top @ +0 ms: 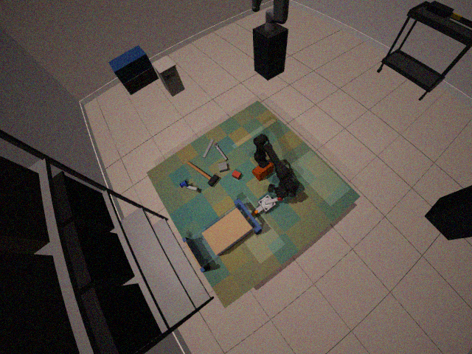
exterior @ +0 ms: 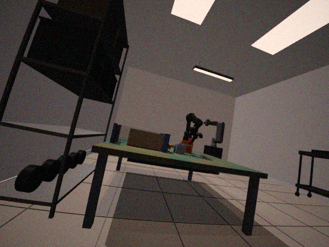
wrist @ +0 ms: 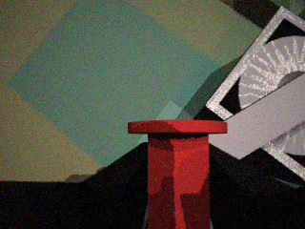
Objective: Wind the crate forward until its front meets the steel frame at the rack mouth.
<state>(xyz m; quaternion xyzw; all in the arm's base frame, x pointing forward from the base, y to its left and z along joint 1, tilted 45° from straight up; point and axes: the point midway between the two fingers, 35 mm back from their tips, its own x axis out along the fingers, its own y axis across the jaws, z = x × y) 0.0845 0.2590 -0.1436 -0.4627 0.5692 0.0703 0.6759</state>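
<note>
My gripper tip is now 2 cm short of the red-knobbed crank handle, 2 cm to the left of it and 3 cm above it. Round my gripper tip: red knob: 1 cm behind, 1 cm to the right; then winch: 7 cm ahead, 5 cm to the right, 10 cm below; then grey block: 16 cm ahead, 52 cm to the right, 12 cm below.
</note>
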